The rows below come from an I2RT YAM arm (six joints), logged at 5 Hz.
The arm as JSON. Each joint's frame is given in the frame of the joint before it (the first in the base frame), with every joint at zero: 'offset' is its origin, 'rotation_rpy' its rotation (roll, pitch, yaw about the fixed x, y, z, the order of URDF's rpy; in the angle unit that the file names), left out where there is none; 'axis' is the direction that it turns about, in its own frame. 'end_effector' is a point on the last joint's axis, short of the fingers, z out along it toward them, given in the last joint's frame.
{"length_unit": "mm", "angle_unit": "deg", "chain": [
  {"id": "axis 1", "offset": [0.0, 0.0, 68.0], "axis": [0.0, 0.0, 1.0]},
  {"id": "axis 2", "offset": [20.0, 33.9, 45.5], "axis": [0.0, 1.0, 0.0]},
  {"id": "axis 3", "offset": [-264.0, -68.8, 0.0], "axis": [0.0, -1.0, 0.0]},
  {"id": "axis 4", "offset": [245.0, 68.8, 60.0], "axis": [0.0, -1.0, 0.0]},
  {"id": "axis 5", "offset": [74.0, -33.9, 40.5], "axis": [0.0, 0.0, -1.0]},
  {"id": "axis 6", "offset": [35.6, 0.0, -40.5], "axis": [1.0, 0.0, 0.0]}
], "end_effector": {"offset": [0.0, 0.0, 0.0], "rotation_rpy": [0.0, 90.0, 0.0]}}
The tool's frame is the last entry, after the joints.
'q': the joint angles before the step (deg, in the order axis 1, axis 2, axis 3, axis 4, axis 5, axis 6). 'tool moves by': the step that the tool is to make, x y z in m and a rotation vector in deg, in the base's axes. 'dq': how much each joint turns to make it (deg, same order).
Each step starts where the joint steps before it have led.
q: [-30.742 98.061 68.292 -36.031 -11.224 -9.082]
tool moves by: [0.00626 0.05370 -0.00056 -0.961 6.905 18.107]
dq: [8.743 -1.006 -0.067 -8.677 0.416 -10.338]
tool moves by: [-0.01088 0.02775 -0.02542 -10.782 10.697 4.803]
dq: [5.595 0.045 -5.179 -1.529 13.507 -2.361]
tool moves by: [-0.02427 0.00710 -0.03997 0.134 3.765 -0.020]
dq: [0.110 0.000 -9.814 6.163 0.940 0.001]
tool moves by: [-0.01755 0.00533 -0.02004 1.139 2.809 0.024]
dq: [0.000 -0.001 -5.289 2.272 -0.306 0.001]
